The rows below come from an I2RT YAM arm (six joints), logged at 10 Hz.
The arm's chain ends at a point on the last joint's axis. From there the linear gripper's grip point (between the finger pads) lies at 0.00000 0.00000 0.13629 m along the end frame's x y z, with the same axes.
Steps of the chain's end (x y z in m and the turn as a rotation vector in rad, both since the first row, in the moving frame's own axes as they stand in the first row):
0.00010, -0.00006, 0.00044, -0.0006, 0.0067, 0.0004
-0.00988, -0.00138, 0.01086, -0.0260, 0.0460, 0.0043
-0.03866, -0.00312, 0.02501, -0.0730, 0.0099, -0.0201
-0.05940, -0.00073, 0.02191, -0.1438, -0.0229, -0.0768
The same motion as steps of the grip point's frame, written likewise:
0.00101, 0.00002, 0.00044, -0.0006, 0.0067, 0.0004
-0.00362, 0.00218, 0.01067, -0.0260, 0.0460, 0.0043
-0.03721, 0.00681, 0.02464, -0.0730, 0.0099, -0.0201
-0.06176, 0.01890, 0.02047, -0.1438, -0.0229, -0.0768

